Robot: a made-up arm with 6 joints.
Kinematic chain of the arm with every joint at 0, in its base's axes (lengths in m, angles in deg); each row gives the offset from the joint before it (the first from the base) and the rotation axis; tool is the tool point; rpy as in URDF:
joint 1: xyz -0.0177 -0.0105 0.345 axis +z
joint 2: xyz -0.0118 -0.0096 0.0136 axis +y
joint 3: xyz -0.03 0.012 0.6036 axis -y
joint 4: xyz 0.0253 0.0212 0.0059 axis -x
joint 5: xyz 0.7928 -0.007 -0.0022 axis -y
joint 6: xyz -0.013 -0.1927 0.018 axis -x
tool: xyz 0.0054 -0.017 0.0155 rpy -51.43 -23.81 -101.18
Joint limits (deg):
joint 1: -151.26..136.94
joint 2: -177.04..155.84
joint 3: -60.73..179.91
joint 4: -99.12..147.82
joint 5: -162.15..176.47
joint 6: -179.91..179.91
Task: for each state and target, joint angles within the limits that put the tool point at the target. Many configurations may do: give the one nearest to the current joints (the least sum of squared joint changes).
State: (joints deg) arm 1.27 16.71 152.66 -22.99 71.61 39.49
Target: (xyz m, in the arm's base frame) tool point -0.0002 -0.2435 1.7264
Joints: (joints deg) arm -37.95 16.69 109.38 -20.94 64.71 27.89
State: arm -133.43 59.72 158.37 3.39 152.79 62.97
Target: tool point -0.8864 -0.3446 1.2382
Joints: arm -148.38 78.68 145.97 1.12 152.89 62.47
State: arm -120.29 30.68 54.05 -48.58 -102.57 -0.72
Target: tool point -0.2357 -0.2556 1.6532
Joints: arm -113.22 -13.56 53.10 -53.47 -103.34 -1.67
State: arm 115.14 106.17 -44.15 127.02 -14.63 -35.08
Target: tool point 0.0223 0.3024 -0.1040
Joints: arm 66.46 55.91 -60.73 102.15 -8.84 -38.62
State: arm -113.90 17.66 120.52 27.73 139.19 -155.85
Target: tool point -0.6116 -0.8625 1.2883
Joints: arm -116.51 66.88 114.57 24.75 138.67 -157.22
